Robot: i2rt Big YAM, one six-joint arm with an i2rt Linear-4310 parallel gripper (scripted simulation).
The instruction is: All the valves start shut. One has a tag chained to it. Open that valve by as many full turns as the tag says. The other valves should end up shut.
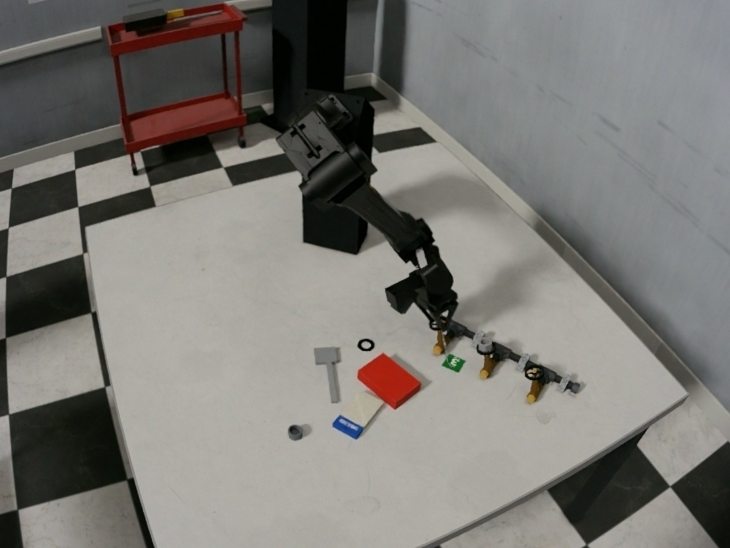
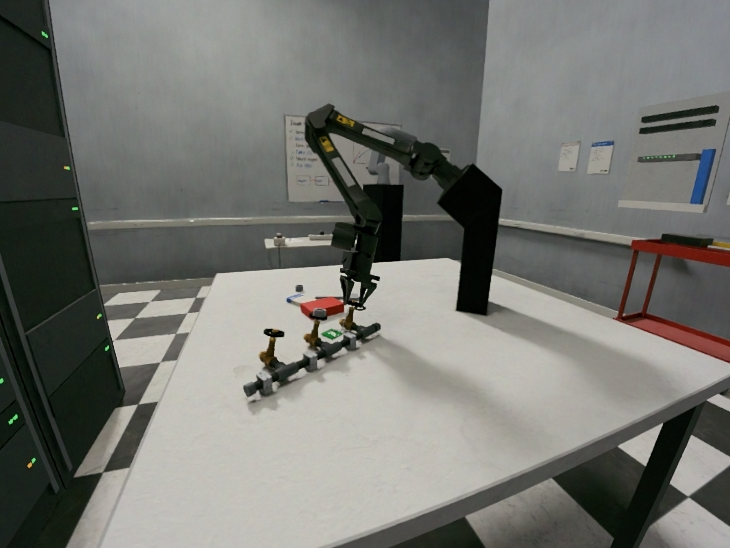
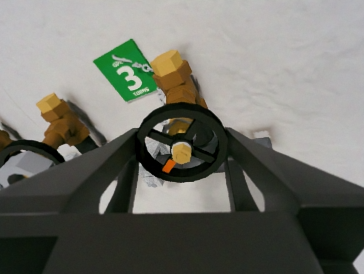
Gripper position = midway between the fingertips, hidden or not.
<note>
In view: the gripper (image 2: 352,306), a red box (image 1: 388,380), a card (image 1: 353,420) and a green tag (image 3: 130,82).
The gripper also shows in image 3 (image 3: 181,137). Image 3 does not show the red box: it is out of frame. Image 3 misses the card: it is out of frame.
</note>
